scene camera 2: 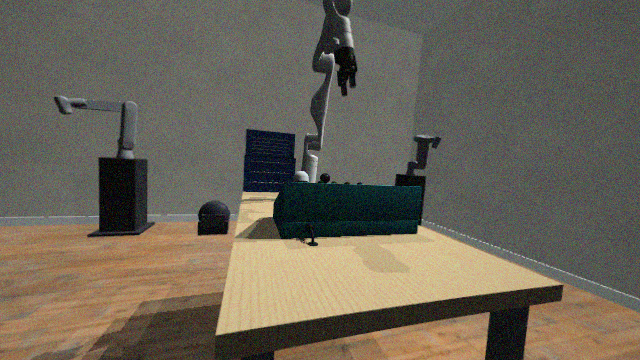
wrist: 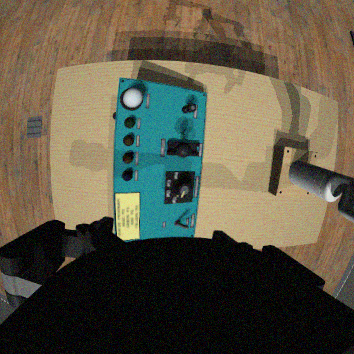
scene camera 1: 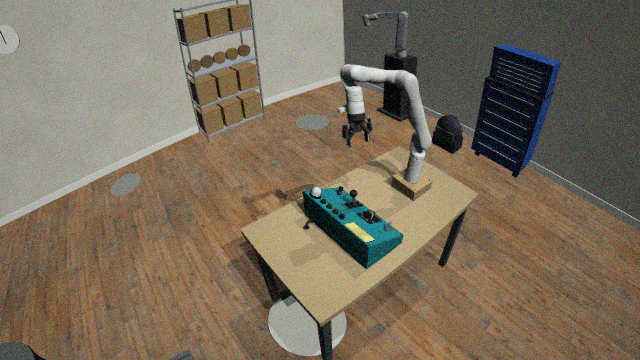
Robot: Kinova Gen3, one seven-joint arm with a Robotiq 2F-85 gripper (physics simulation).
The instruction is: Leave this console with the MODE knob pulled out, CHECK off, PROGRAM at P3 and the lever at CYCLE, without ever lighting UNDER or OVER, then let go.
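Note:
The teal console (scene camera 1: pixel 332 227) (scene camera 2: pixel 350 210) (wrist: pixel 155 210) stands on the table. In the wrist view, the black PROGRAM knob (wrist: pixel 184 191) has its yellow pointer toward the P1 side. The black ball lever (wrist: pixel 183 149) shows near the middle of its slot. The small toggle (wrist: pixel 180 220) sits near the console's lower end; its position is unclear. A black knob (wrist: pixel 189 107) stands near the upper right corner; whether it is pulled out is unclear. Several round lamps (wrist: pixel 128 140) look dark; labels are too small to read. My gripper (scene camera 1: pixel 359 142) (scene camera 2: pixel 348 90) (wrist: pixel 162 235) is open and empty, high above the table.
A white dome (scene camera 1: pixel 316 191) (wrist: pixel 132 98) stands on a console corner. A yellow card (wrist: pixel 127 216) lies on its panel. A small black stalk (scene camera 1: pixel 307 226) (scene camera 2: pixel 312 237) stands beside the console. My arm's wooden base (scene camera 1: pixel 412 187) (wrist: pixel 286 172) is on the table (scene camera 1: pixel 300 280).

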